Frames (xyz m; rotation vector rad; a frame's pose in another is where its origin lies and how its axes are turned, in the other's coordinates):
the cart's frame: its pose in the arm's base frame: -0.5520 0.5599 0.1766 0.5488 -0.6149 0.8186
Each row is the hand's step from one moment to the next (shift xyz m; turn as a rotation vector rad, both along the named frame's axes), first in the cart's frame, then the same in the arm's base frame.
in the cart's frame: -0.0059 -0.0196 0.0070 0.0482 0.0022 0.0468
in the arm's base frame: 0.0105 -0.0186 -0.0033 0.0106 -0.0056 0.0661
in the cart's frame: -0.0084 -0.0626 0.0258 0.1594 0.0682 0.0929
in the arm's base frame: 0.0381 -0.0566 -0.0009 0.0040 0.0566 0.1883
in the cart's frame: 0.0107 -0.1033 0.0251 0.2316 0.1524 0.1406
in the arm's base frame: 0.0809 -0.0697 0.0033 -0.0383 0.1087 0.2887
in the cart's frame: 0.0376 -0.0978 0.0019 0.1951 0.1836 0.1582
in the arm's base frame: 0.0974 -0.0380 0.0067 -0.0876 0.0967 0.2824
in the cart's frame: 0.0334 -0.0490 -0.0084 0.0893 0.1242 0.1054
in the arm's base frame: 0.0592 -0.0057 0.0068 -0.0815 0.0453 0.1607
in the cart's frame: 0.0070 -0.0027 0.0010 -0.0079 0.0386 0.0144
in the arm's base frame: 0.0056 0.0013 0.0049 -0.0391 0.0085 0.0127
